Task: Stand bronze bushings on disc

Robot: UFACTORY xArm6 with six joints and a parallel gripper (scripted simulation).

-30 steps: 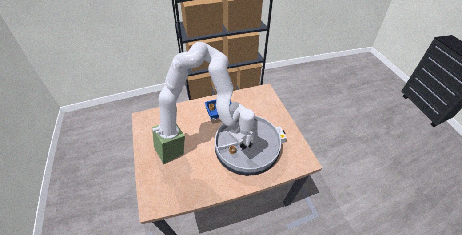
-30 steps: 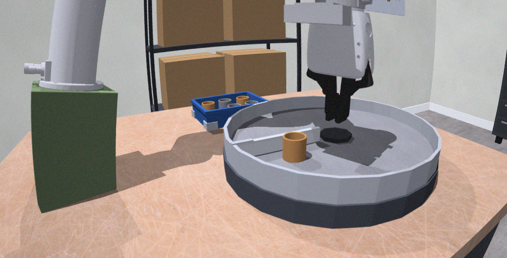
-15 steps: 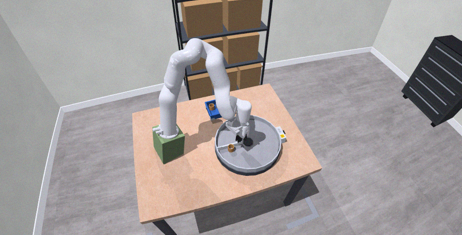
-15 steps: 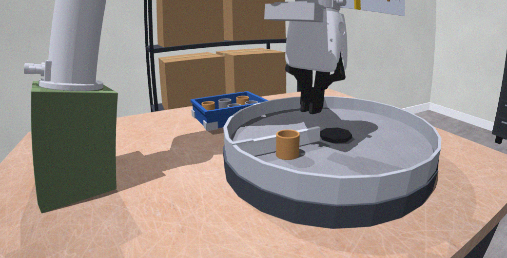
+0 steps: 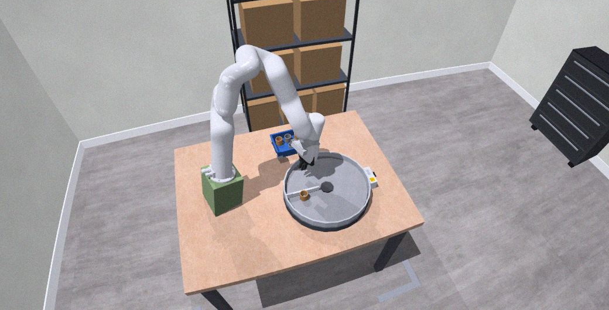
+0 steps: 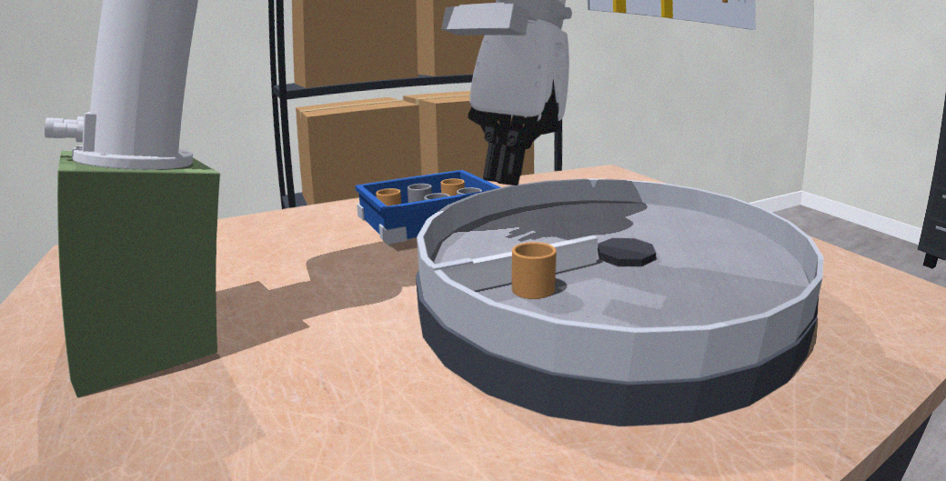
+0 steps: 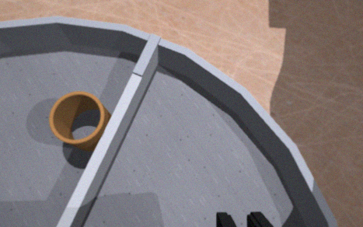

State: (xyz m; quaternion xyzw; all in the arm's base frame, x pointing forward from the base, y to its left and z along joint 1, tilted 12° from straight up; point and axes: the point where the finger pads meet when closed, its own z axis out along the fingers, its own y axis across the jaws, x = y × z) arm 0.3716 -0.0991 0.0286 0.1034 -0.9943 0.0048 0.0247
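My hand is 50 mm short of the blue crate, 260 mm to the right of it and 110 mm above it. Round my hand: turntable disc: 70 mm ahead, 120 mm to the right, 80 mm below.
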